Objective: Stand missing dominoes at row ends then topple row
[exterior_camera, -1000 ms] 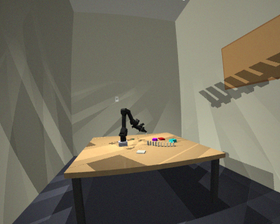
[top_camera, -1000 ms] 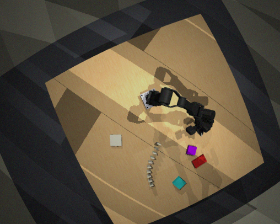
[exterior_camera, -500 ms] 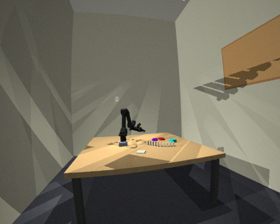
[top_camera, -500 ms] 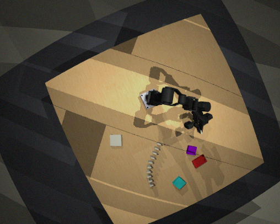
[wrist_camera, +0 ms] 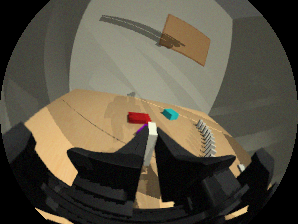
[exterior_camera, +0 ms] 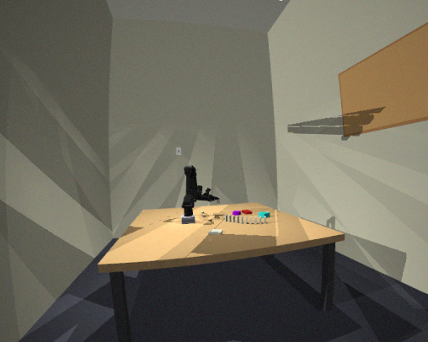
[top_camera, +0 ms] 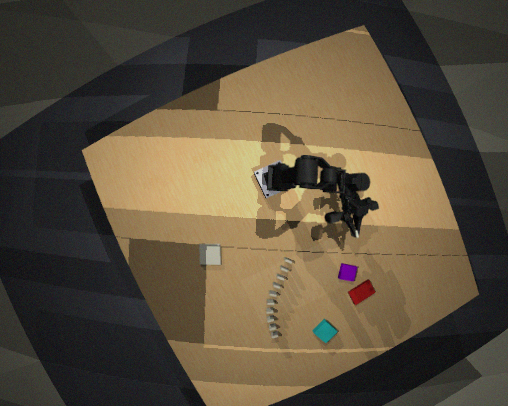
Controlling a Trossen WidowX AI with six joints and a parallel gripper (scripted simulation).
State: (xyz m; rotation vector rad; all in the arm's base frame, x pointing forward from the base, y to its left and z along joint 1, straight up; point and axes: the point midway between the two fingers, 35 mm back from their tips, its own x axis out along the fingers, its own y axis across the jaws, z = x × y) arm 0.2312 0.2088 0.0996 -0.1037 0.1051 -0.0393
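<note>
Now: gripper tip 15 cm short of the purple block, 13 cm above it and 4 cm to the left of it. Also, from my gripper tip: cyan block 35 cm ahead, 18 cm to the right, 13 cm below; then red block 25 cm ahead, 14 cm below; then small green cube 15 cm behind, 14 cm below, 8 cm to the left.
</note>
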